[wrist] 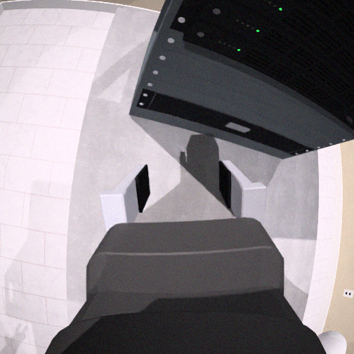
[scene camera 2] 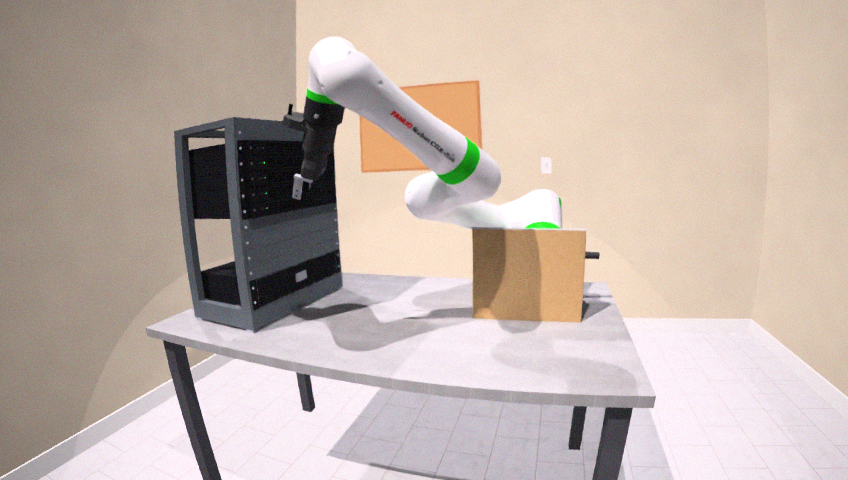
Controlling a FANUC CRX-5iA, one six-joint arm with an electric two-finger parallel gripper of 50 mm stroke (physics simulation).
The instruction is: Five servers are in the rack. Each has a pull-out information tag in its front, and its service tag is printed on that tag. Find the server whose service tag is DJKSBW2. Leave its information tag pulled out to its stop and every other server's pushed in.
The pictures show: the gripper and a server rack.
